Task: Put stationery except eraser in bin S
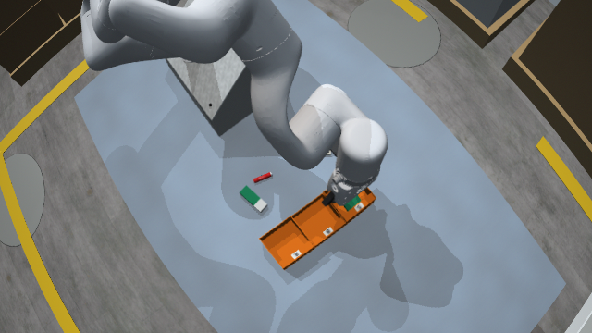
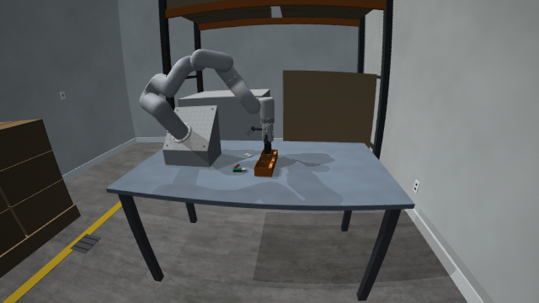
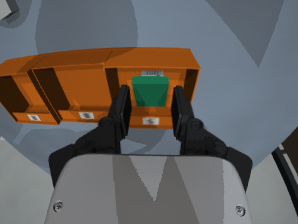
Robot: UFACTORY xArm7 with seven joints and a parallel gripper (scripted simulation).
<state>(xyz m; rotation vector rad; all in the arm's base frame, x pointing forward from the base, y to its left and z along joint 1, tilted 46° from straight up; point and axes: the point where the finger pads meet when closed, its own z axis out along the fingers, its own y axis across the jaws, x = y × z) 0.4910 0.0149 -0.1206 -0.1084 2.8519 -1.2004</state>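
Now: hand 4 cm above the green block and 1 cm short of it. The rest, counted from my hand: dotted domino: 13 cm behind, 6 cm below, 3 cm to the left; orange bin: 8 cm to the right, 4 cm below, 1 cm ahead; grey sharpener: 5 cm below.
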